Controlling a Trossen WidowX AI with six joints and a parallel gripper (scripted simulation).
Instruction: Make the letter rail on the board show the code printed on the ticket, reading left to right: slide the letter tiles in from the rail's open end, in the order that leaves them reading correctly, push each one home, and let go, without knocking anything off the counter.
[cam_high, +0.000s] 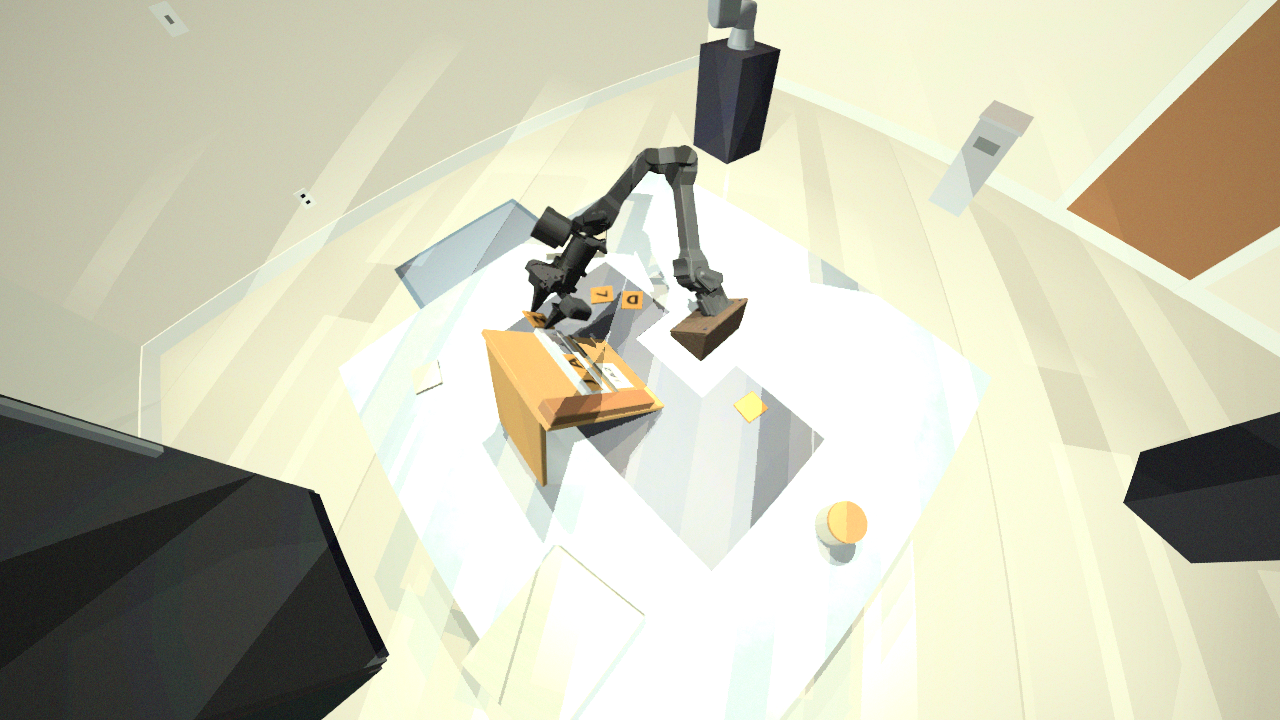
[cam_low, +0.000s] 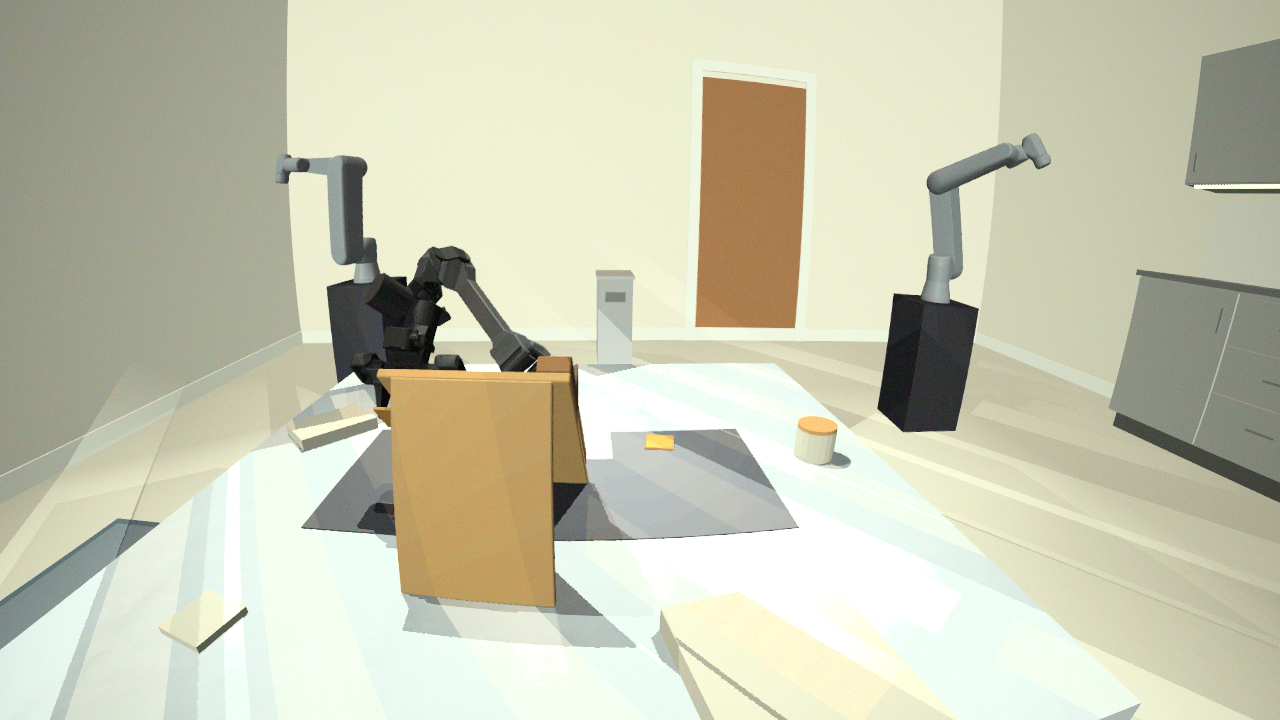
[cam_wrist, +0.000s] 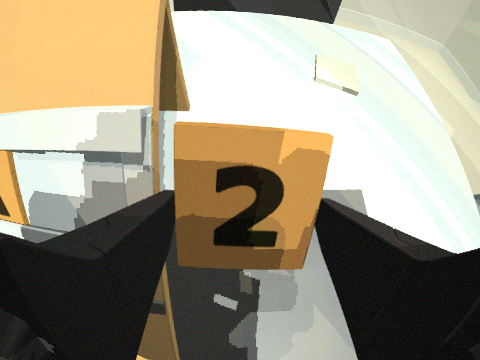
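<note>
The white ticket is 170 mm to the left of my gripper tip, 80 mm below it and 70 mm behind it. The rest, counted from my gripper tip: grey mat 200 mm to the left, 170 mm behind, 160 mm below; then pale pad 310 mm ahead, 160 mm to the right, 150 mm below; then round tan-lidded canister 710 mm to the left, 240 mm behind, 120 mm below.
</note>
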